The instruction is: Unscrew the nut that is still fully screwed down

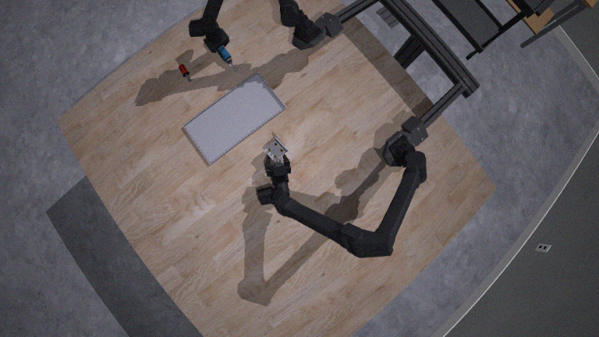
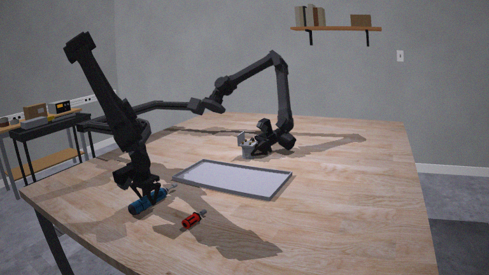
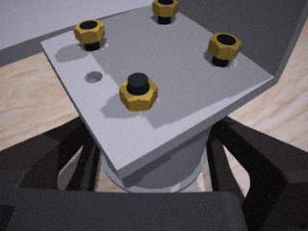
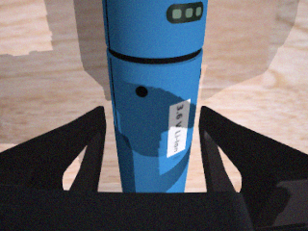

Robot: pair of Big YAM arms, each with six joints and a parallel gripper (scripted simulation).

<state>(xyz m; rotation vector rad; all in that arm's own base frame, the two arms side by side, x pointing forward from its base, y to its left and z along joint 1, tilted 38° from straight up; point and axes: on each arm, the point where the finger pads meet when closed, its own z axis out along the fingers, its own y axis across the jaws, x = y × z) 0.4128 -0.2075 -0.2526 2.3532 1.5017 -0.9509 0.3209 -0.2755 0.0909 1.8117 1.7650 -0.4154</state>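
Right now my left hand is 10 mm below the joint module. Round my left hand: shallow grey tray (240 mm to the right, 50 mm ahead, 20 mm below); then grey bracket plate (50 mm above); then nut (50 mm above, 20 mm to the left, 10 mm ahead).
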